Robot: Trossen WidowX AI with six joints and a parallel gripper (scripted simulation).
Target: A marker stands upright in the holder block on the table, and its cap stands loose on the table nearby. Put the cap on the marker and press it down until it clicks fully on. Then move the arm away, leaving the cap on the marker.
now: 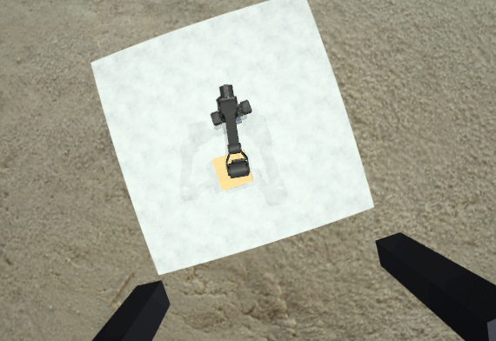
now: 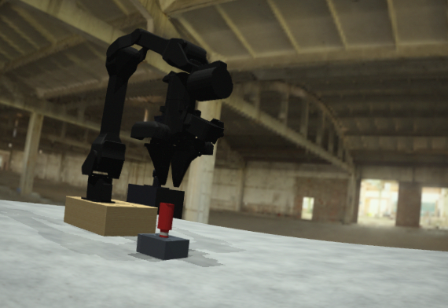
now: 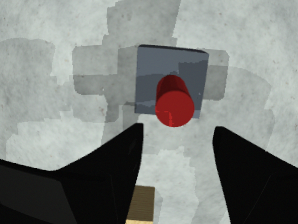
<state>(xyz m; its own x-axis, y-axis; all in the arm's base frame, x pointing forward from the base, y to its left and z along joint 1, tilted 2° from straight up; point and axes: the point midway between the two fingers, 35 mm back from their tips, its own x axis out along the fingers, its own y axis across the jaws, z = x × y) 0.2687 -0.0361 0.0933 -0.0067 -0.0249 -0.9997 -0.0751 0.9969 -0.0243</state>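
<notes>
Right now the red cap is 6 cm below my gripper tip. From my gripper tip the other things lie so: dark grey holder block (11 cm below); then light marker band (9 cm below).
</notes>
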